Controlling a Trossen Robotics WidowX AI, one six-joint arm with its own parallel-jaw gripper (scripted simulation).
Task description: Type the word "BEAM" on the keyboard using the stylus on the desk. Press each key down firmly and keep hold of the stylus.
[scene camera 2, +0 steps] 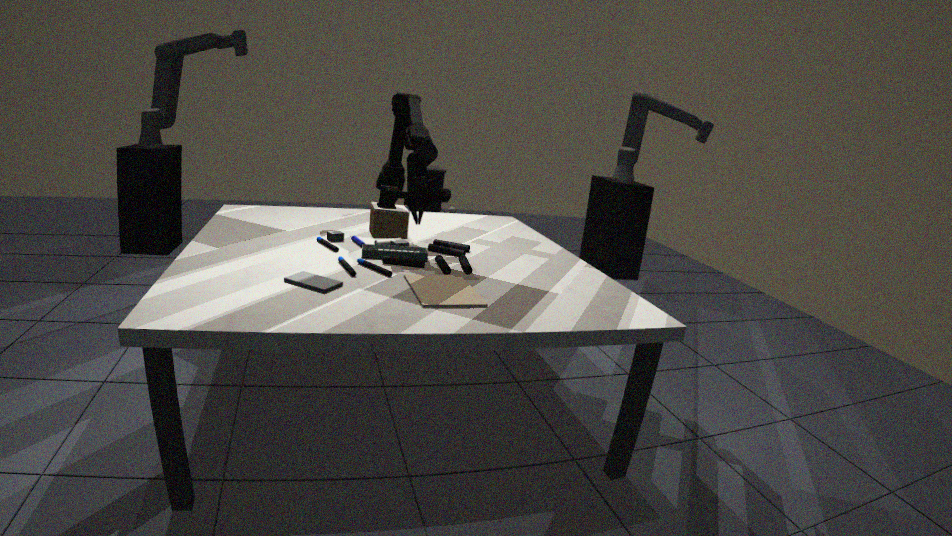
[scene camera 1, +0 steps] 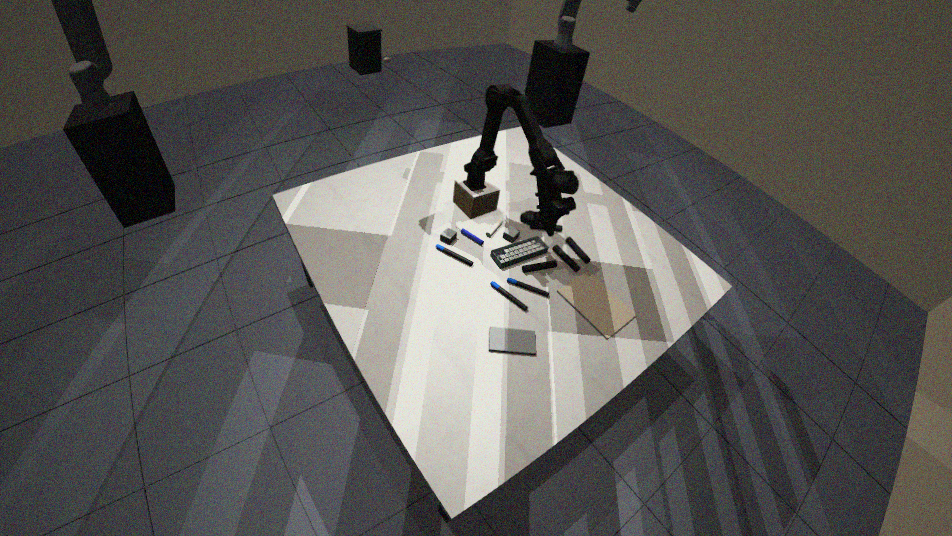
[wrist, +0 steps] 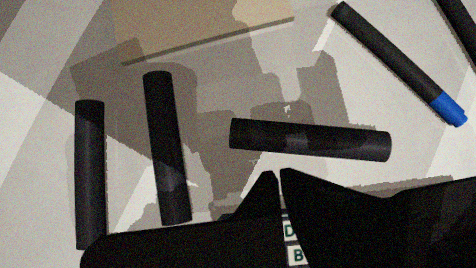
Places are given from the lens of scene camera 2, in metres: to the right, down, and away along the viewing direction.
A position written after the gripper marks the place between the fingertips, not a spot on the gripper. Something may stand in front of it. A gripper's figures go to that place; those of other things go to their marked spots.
gripper [scene camera 2: 418, 224]: -0.17, -0.12, 1.50
tan cardboard sheet [scene camera 2: 431, 291]: -0.11, 0.06, 1.29
grey pad [scene camera 2: 303, 279]: -0.43, 0.03, 1.26
